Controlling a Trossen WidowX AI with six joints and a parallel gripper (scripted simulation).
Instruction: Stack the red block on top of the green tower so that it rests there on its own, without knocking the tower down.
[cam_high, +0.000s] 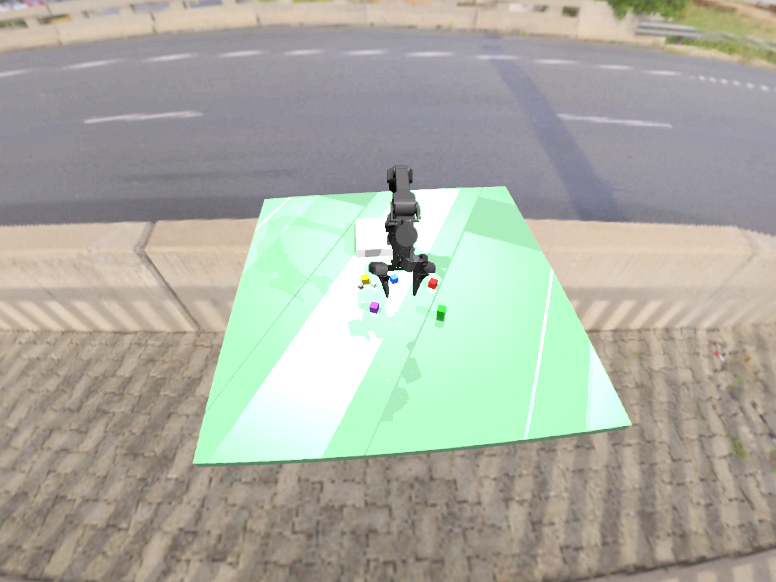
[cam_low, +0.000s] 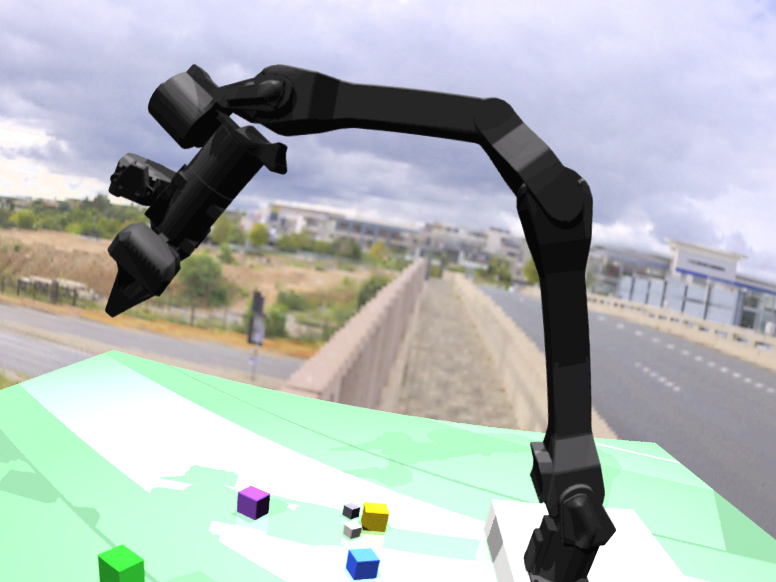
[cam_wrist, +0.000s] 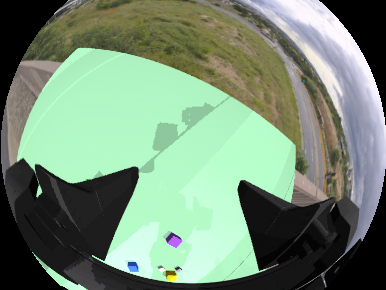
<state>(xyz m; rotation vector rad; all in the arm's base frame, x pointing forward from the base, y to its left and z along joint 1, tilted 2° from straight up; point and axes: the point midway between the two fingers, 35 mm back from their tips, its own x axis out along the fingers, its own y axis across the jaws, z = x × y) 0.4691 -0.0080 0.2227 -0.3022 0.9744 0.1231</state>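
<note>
The red block is 250 mm behind my gripper tip, 140 mm to the left of it and 230 mm below it. Round my gripper tip: purple block 140 mm behind, 90 mm to the right, 230 mm below; yellow block 290 mm behind, 120 mm to the right, 230 mm below; blue block 290 mm behind, 10 mm to the right, 230 mm below.
</note>
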